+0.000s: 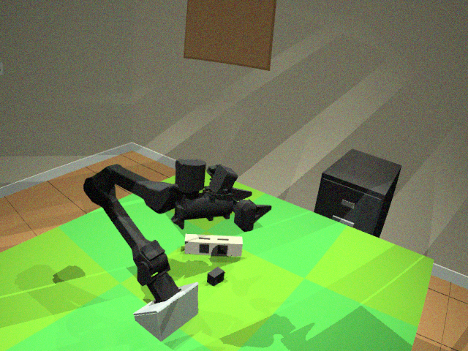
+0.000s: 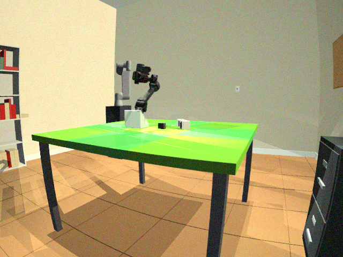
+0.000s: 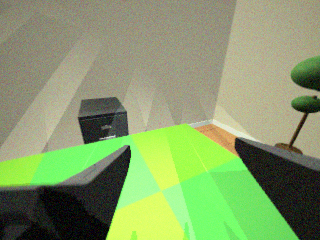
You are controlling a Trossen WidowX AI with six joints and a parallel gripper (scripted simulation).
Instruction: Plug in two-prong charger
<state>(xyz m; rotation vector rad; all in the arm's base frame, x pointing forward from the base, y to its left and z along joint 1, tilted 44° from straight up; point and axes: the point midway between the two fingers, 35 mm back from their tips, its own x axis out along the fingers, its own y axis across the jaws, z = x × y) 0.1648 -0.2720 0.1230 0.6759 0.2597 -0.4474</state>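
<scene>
My gripper tip is now 34 cm above the two-prong charger, 12 cm to the right of it and 3 cm short of it.
</scene>
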